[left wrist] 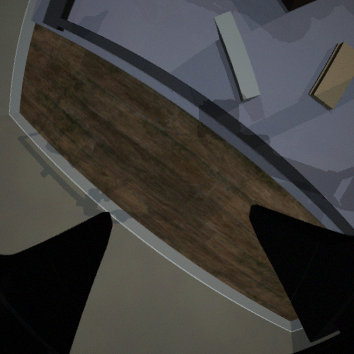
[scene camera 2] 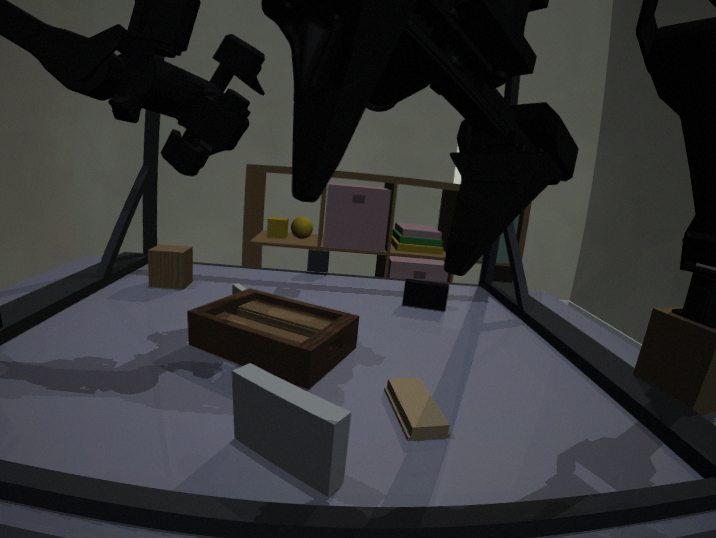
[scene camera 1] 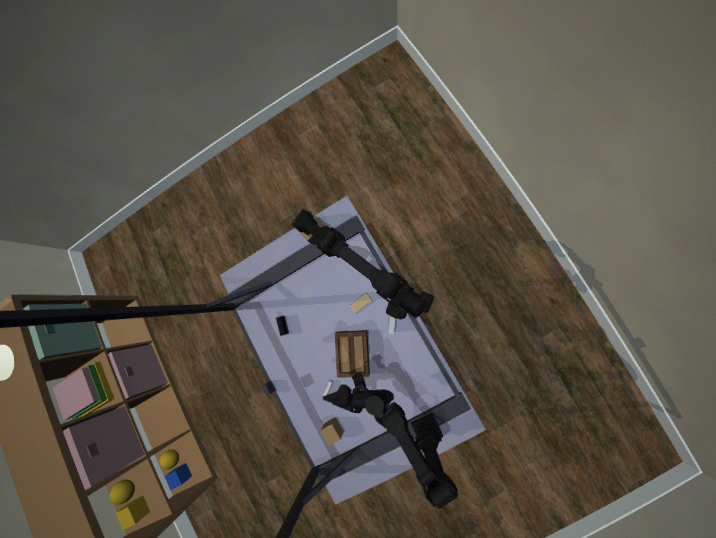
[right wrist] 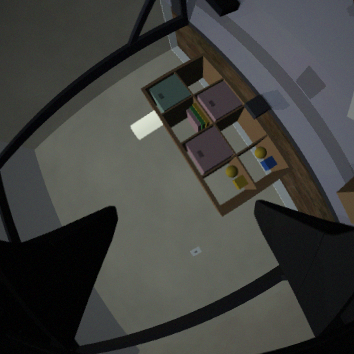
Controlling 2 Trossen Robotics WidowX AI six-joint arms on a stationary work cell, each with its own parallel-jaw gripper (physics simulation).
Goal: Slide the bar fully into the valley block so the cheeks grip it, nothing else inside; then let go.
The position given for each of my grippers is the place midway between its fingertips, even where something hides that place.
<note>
My left gripper (scene camera 2: 393,244) is open, holding nothing. Also in view: a pale grey slab (scene camera 2: 306,436). My right gripper (scene camera 2: 245,119) is open, holding nothing. The table carries a tan bar (scene camera 2: 420,418) and a black block (scene camera 2: 422,294). I also see a brown valley block (scene camera 2: 303,364).
The pale grey slab also shows in the left wrist view (left wrist: 228,33). My left gripper also shows in the left wrist view (left wrist: 181,215). My right gripper also shows in scene camera 1 (scene camera 1: 327,400) and in the right wrist view (right wrist: 185,210). The right wrist view misses the tan bar: it is out of frame. The left wrist view does not show the black block: it is out of frame.
</note>
